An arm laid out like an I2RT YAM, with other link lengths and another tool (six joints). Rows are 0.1 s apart.
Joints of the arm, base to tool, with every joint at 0 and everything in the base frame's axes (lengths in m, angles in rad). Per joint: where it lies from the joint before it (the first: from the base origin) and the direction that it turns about. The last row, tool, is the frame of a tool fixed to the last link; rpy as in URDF.
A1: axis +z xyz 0 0 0.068
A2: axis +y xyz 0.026 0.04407 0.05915
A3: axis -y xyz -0.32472 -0.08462 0
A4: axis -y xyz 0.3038 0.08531 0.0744
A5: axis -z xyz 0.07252 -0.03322 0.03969
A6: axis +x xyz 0.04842 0 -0.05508
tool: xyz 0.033 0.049 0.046 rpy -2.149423 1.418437 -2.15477
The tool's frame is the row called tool.
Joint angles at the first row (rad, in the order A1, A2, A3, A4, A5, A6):
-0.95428 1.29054 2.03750 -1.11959 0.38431 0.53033
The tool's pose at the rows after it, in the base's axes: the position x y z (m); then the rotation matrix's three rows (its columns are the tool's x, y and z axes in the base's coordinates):
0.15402, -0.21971, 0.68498; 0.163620, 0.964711, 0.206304; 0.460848, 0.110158, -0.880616; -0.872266, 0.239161, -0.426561
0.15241, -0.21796, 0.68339; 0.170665, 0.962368, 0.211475; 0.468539, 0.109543, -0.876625; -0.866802, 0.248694, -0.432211
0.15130, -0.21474, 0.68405; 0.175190, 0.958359, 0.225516; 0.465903, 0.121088, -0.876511; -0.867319, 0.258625, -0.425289
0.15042, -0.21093, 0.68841; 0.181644, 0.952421, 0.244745; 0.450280, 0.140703, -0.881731; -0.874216, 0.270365, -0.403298
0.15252, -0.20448, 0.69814; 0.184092, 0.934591, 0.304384; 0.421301, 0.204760, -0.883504; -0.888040, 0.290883, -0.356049
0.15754, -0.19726, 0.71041; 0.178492, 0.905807, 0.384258; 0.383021, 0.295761, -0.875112; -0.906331, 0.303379, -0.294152
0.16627, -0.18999, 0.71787; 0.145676, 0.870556, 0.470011; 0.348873, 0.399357, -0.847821; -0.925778, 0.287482, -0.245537
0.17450, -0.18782, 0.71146; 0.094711, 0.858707, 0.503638; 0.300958, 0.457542, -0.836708; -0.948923, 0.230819, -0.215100
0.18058, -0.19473, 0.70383; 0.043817, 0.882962, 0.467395; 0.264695, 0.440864, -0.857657; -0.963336, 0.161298, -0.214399
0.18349, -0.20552, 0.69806; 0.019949, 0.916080, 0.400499; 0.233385, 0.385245, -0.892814; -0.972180, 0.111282, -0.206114
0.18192, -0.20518, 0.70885; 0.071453, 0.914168, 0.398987; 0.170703, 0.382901, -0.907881; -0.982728, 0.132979, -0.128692
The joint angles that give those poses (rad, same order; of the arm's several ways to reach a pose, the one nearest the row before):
-0.95262 1.27906 2.02097 -1.13140 0.38390 0.53833
-0.95326 1.27132 2.01239 -1.13655 0.37722 0.54961
-0.95292 1.26052 2.00227 -1.12728 0.36542 0.55129
-0.95281 1.25169 1.99882 -1.10488 0.35173 0.54584
-0.95304 1.24310 1.99898 -1.05389 0.30014 0.52586
-0.95249 1.24043 2.00435 -0.98877 0.22614 0.49469
-0.94814 1.23978 2.00121 -0.93109 0.13962 0.44713
-0.94654 1.21692 1.93521 -0.85434 0.10144 0.37638
-0.94646 1.21794 1.90487 -0.82165 0.13806 0.30953
-0.94736 1.22267 1.87910 -0.78359 0.20970 0.26640
-0.94668 1.21810 1.86505 -0.69413 0.22105 0.27128

